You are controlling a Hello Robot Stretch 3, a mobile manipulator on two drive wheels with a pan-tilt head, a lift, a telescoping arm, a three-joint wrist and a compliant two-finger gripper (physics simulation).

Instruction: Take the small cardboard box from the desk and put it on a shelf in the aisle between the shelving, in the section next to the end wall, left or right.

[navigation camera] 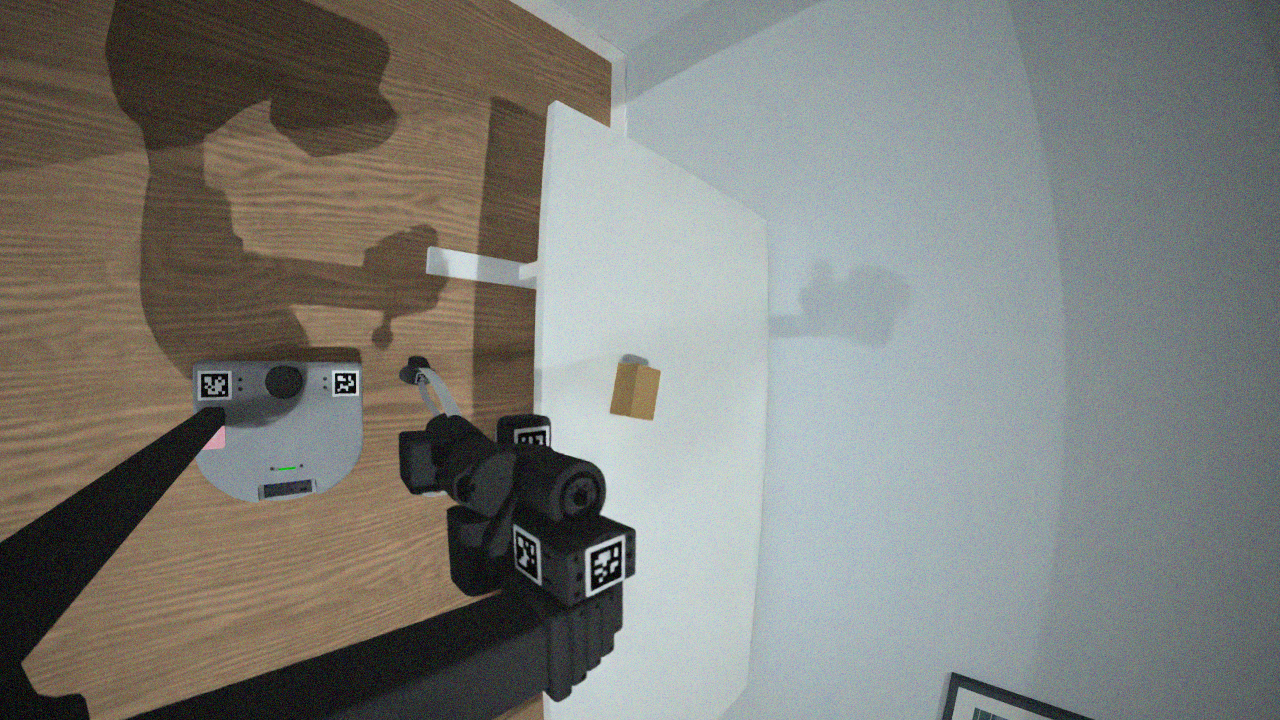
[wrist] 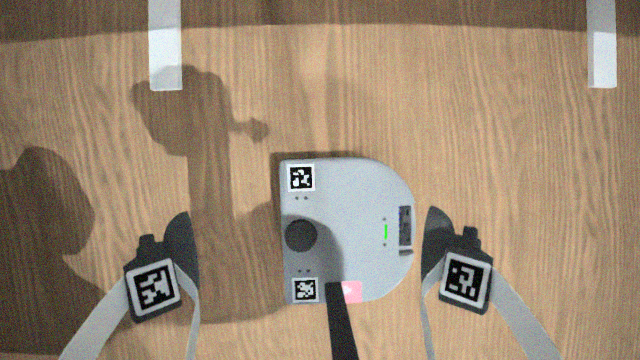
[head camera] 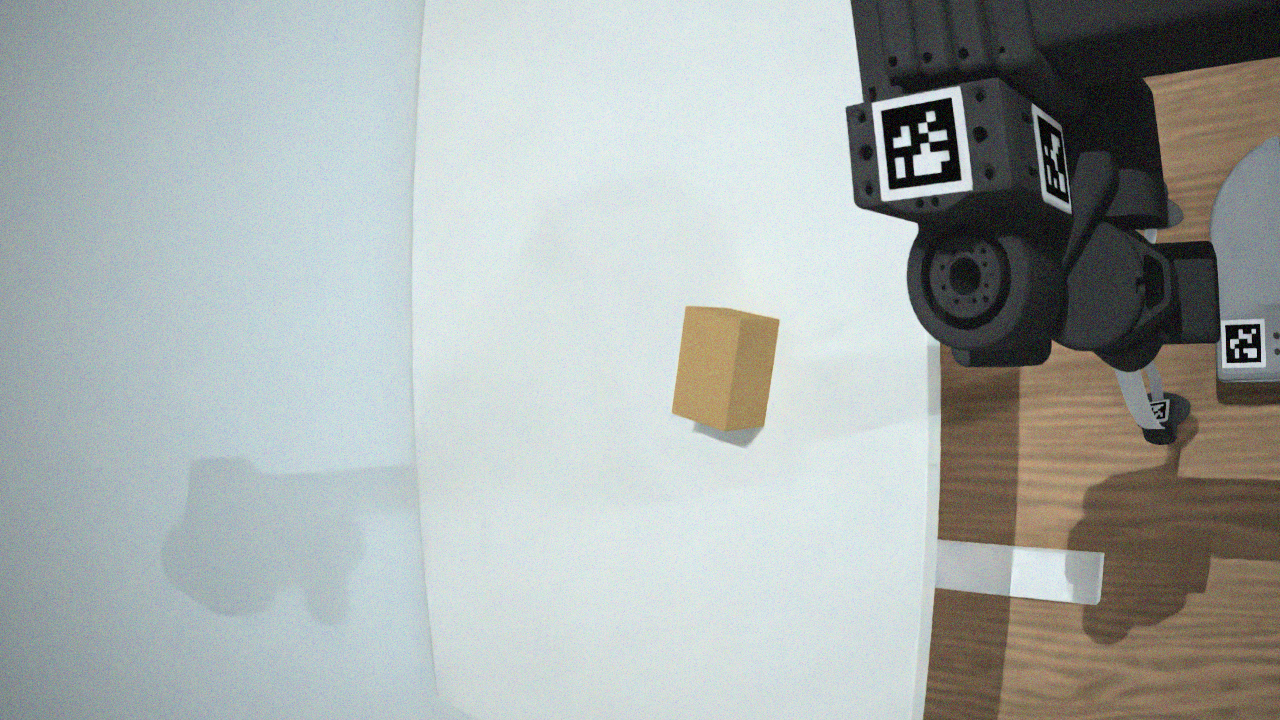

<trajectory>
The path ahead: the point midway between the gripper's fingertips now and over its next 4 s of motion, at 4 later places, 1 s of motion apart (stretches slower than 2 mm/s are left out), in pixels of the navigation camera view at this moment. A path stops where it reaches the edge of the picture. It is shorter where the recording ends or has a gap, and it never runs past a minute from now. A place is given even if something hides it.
My gripper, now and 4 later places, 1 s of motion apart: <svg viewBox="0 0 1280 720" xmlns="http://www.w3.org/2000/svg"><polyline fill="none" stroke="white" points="413,423 451,421 530,414 552,417 597,426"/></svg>
</trajectory>
